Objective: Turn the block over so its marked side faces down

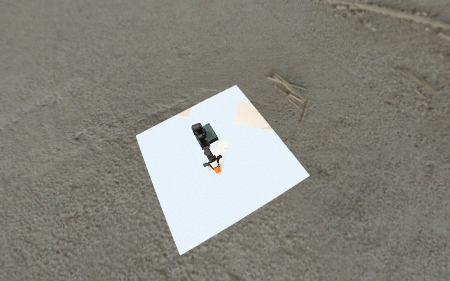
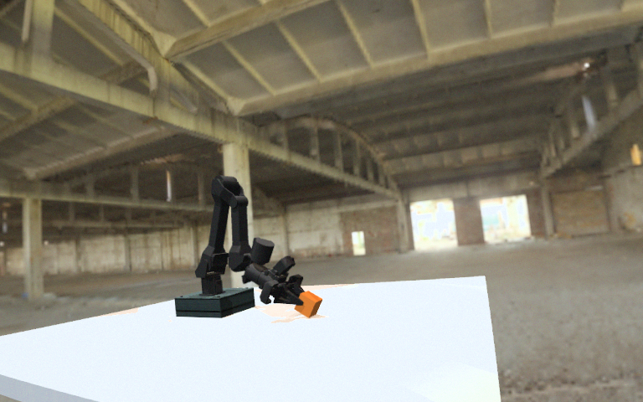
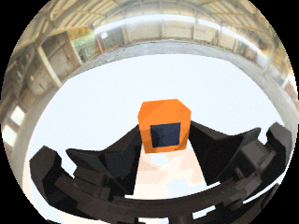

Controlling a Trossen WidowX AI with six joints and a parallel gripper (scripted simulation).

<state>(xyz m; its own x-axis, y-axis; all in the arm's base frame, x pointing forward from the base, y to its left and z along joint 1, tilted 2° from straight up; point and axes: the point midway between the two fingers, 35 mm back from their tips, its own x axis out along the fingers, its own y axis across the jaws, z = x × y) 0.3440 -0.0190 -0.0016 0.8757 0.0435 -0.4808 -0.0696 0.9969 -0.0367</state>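
Now: gripper tip 20 mm past the orange block and 10 mm above it.
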